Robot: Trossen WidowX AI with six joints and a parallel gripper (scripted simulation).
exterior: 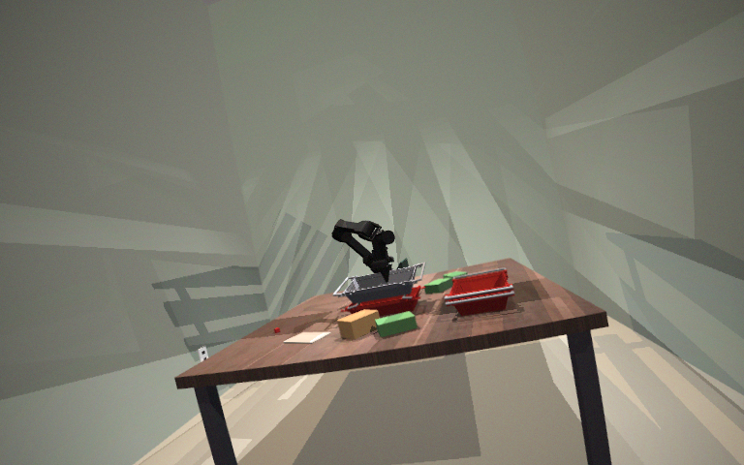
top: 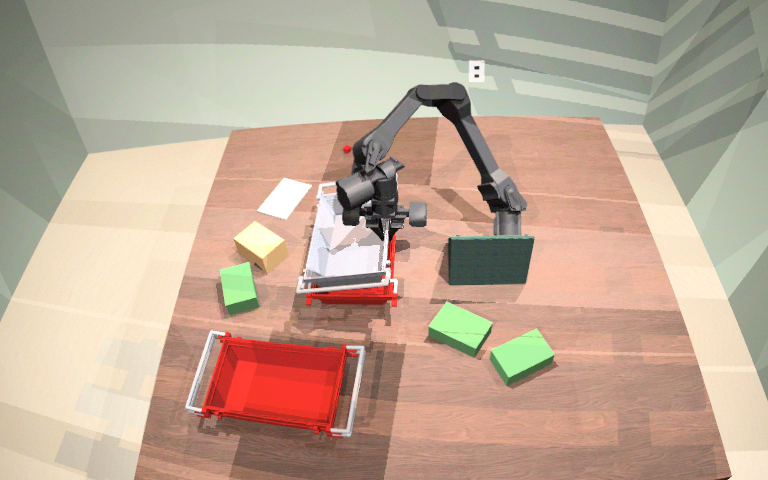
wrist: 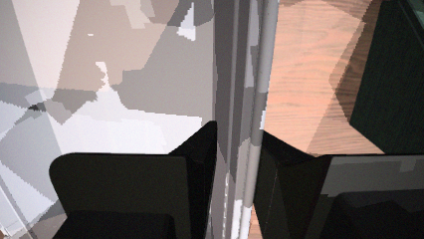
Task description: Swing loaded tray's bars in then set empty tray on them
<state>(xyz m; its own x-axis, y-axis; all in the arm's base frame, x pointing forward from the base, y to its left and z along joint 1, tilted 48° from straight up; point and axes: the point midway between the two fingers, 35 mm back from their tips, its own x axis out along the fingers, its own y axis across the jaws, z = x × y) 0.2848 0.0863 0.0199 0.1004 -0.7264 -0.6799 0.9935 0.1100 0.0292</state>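
The grey tray lies 80 mm ahead of my gripper tip and 10 mm above it. The rest, counted from my gripper tip: white sheet: 330 mm ahead, 250 mm to the right, 110 mm below; red cube: 470 mm to the right, 180 mm ahead, 100 mm below; tan box: 340 mm ahead, 80 mm below, 30 mm to the right.
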